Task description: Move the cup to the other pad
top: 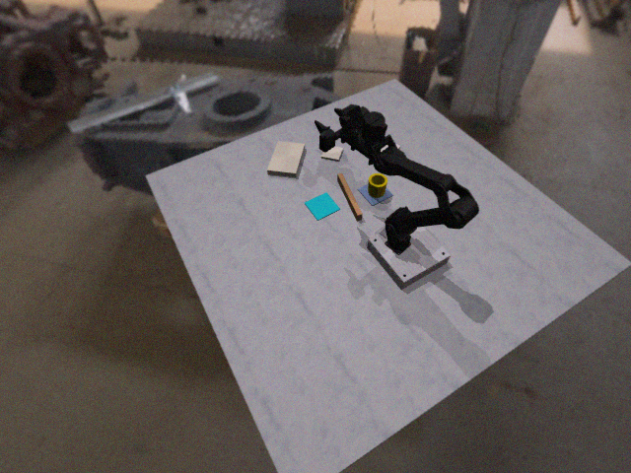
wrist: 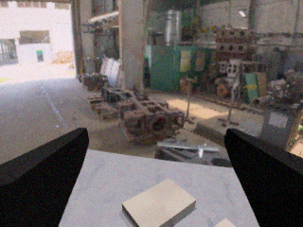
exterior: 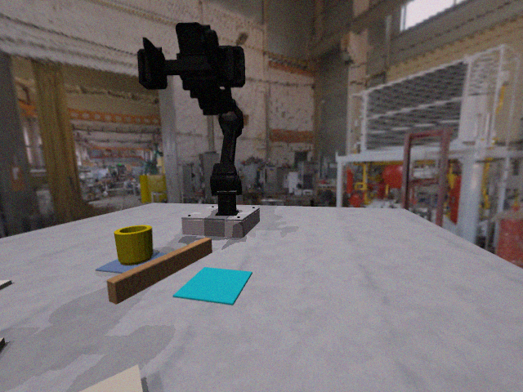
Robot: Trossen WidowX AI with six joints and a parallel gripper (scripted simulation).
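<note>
My gripper tip is 35 cm above the yellow cup, 16 cm to the left of it and 12 cm past it. Also, from my gripper tip: wooden bar: 38 cm below, 7 cm behind, 6 cm to the right; then small beige tile: 38 cm below, 19 cm to the right, 16 cm ahead; then teal pad: 39 cm below, 4 cm to the left, 2 cm behind.
</note>
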